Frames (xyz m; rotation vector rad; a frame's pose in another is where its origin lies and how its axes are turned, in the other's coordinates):
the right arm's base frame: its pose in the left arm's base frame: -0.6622 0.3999 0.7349 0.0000 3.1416 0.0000
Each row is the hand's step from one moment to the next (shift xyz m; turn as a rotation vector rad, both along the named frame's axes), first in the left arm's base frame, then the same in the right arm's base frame.
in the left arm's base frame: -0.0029 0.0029 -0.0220 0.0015 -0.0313 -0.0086
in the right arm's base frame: 0.0029 0.0029 0.0220 -0.0015 -0.0313 0.0086
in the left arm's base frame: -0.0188 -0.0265 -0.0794 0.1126 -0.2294 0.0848
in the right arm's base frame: 0.0188 -0.0265 0.0794 -0.1126 -0.2294 -0.0848
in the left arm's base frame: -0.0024 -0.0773 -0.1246 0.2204 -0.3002 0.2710
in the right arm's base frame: 0.0024 -0.0773 0.1246 -0.2204 -0.3002 -0.2710
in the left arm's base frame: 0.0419 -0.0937 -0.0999 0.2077 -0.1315 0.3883
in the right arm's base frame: -0.0419 -0.0937 0.0999 -0.2077 -0.1315 -0.3883
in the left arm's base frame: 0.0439 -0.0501 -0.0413 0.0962 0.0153 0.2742
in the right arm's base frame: -0.0439 -0.0501 0.0413 -0.0962 0.0153 -0.2742
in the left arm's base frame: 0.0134 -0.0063 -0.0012 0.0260 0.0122 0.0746
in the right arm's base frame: -0.0134 -0.0063 0.0012 -0.0260 0.0122 -0.0746
